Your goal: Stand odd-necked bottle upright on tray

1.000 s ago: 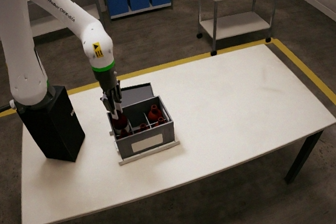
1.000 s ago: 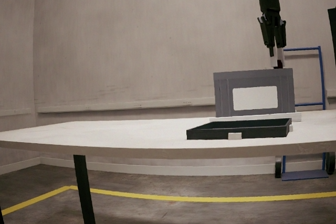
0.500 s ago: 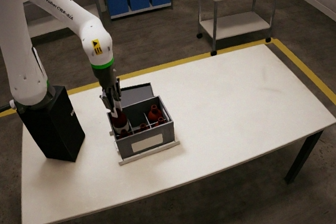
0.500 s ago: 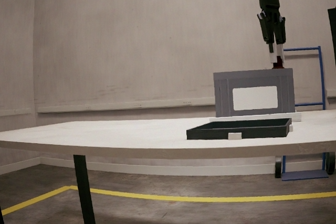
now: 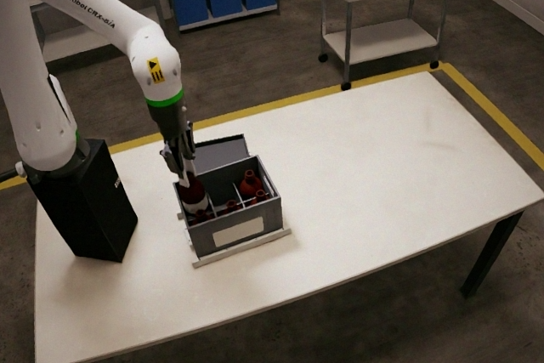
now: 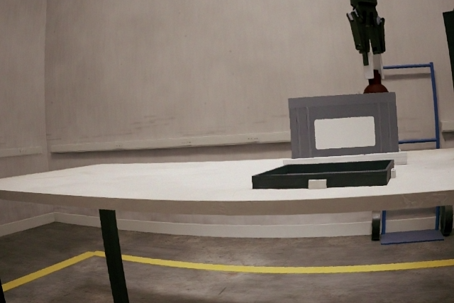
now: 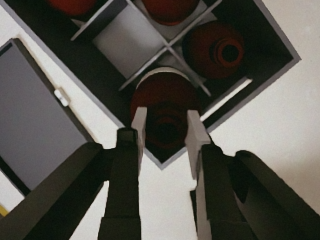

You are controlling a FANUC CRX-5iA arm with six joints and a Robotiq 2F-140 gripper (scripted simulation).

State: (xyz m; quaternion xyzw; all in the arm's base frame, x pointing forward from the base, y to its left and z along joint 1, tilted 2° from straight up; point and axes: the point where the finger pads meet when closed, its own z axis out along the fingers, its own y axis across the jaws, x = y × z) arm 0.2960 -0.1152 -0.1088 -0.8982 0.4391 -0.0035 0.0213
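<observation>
Right now the bottle is 9 cm below my hand. The rest, counted from my hand: crate: 8 cm ahead, 5 cm to the right, 16 cm below; then dark tray: 14 cm ahead, 23 cm to the left, 23 cm below.
</observation>
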